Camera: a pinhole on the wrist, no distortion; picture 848 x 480 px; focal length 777.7 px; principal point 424.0 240.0 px. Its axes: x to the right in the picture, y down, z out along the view. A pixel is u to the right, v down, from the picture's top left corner.
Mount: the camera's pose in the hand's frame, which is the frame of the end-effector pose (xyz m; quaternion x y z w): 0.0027 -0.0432 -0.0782 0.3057 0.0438 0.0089 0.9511
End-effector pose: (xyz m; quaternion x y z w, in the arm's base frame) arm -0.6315 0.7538 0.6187 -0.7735 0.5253 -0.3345 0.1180
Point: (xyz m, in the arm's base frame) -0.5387 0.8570 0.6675
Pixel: outside the picture
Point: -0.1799 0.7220 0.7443
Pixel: 670 39
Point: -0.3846 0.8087 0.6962
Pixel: 460 42
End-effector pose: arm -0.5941 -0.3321 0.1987 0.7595 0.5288 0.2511 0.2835
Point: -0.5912 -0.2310 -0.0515
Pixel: 550 276
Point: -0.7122 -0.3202 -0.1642
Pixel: 234 53
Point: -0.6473 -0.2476 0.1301
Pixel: 767 194
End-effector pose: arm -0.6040 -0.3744 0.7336 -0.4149 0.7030 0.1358 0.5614
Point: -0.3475 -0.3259 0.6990
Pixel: 355 462
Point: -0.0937 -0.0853 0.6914
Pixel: outside the picture
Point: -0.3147 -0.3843 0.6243
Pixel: 567 376
